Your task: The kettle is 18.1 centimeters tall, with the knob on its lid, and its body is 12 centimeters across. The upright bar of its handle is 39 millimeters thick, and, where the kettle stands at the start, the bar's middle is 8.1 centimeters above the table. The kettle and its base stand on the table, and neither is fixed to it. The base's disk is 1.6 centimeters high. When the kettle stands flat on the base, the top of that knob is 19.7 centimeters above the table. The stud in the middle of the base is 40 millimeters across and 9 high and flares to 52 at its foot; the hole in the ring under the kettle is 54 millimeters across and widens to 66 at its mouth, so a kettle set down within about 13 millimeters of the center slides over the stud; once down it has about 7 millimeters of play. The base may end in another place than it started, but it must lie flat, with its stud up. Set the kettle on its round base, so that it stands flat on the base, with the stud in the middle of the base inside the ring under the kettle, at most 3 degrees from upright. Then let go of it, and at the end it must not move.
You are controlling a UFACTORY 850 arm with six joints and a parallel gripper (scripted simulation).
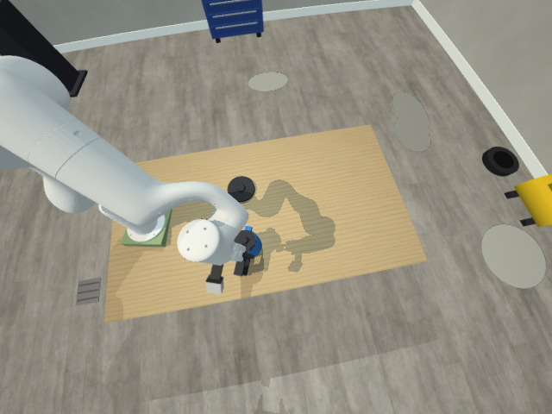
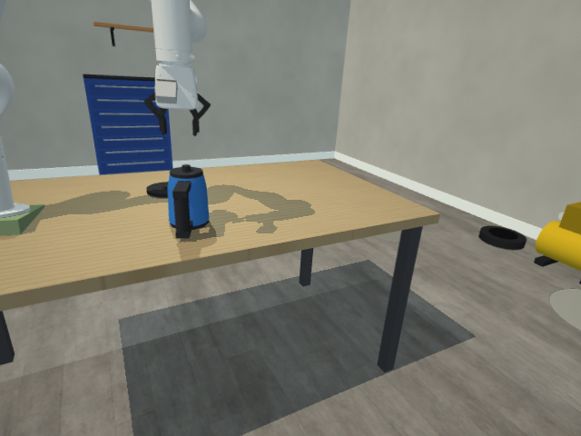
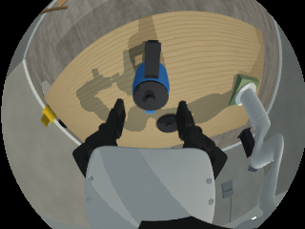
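My hand is 1 cm short of the blue kettle, 3 cm to the right of it and 21 cm above it. From my hand the other things lie so: round black base: 4 cm behind, 38 cm to the left, 28 cm below.
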